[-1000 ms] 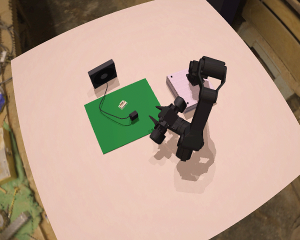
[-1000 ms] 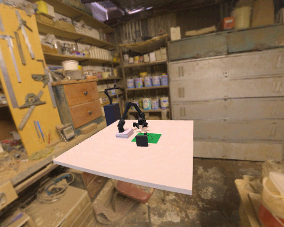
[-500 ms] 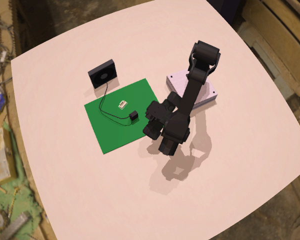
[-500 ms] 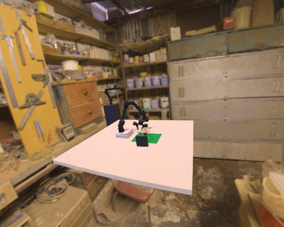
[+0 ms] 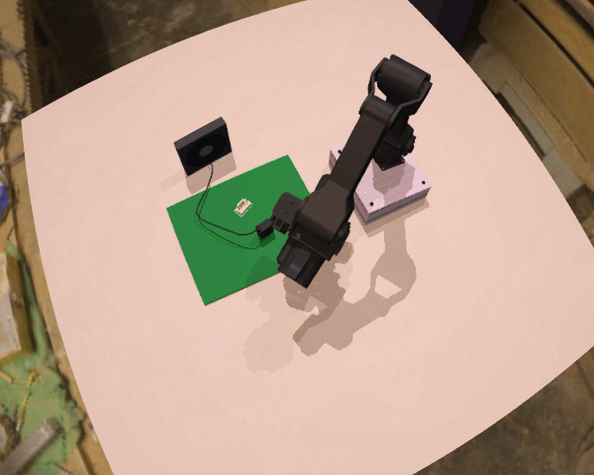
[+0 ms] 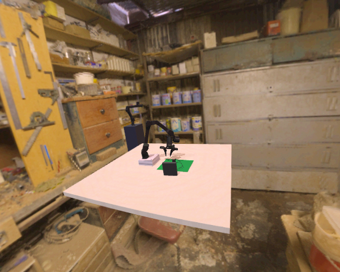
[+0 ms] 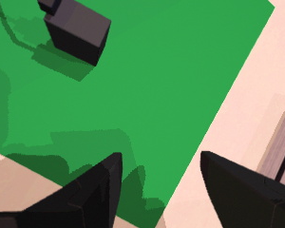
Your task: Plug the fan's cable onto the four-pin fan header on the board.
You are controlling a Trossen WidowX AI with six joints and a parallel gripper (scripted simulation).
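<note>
Right now my gripper tip is 80 mm short of the dark plug, 40 mm to the left of it and 30 mm above it. From my gripper tip the other things lie so: green board 100 mm ahead, 70 mm to the right, 70 mm below; black fan 260 mm to the right, 120 mm ahead; white four-pin header 110 mm to the right, 100 mm ahead, 60 mm below.
</note>
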